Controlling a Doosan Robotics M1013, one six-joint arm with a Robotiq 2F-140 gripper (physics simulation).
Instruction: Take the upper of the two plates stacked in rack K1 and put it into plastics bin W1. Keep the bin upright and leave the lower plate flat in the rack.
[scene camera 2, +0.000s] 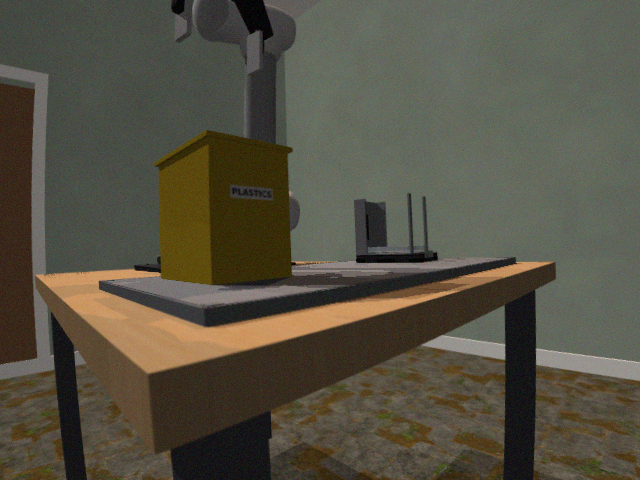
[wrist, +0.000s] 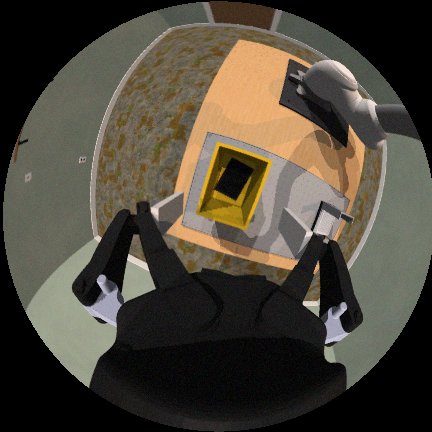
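Where they show: gripper, fingertip midpoint: (scene camera 2: 222, 56) (wrist: 232, 209); arm's base, link origin: (wrist: 313, 89).
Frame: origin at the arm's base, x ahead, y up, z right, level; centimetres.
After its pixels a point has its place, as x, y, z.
Note:
The yellow plastics bin W1 (scene camera 2: 248, 232) {62.5, 6.1, 26.1} (wrist: 227, 212) {62.3, 11.7, 24.1} stands upright. A black plate (wrist: 234, 179) {53.7, 1.6, 24.2} lies deep inside it, in the wrist view. Rack K1 (scene camera 2: 360, 227) {51.9, 8.1, -12.7} (wrist: 346, 218) {52.0, 10.8, -21.8} stands towards the far end of the board, with a grey side wall and thin posts. A pale lower plate (scene camera 2: 393, 250) {59.8, 2.6, -13.5} (wrist: 326, 222) {57.8, 3.5, -17.8} lies flat in it; its edges are partly hard to make out. My gripper (scene camera 2: 217, 45) {54.6, 33.3, 24.7} (wrist: 232, 209) {54.6, 33.3, 24.7} is open and empty, high above the bin and clear of its rim. The bin's walls hide the black plate in the scene view.
Bin and rack stand on a grey board (scene camera 2: 155, 297) {66.0, -0.1, 39.5} (wrist: 198, 175) {55.5, 0.0, 36.8} on the wooden table (scene camera 2: 310, 356) {83.3, -2.7, 37.2} (wrist: 235, 85) {15.1, -1.2, 32.6}. The arm's grey base (wrist: 330, 77) {7.1, 21.1, 3.7} stands on a dark mounting plate (wrist: 290, 92) {9.9, -0.1, 11.0} at the table's upper right in the wrist view. The rack's posts stick up.

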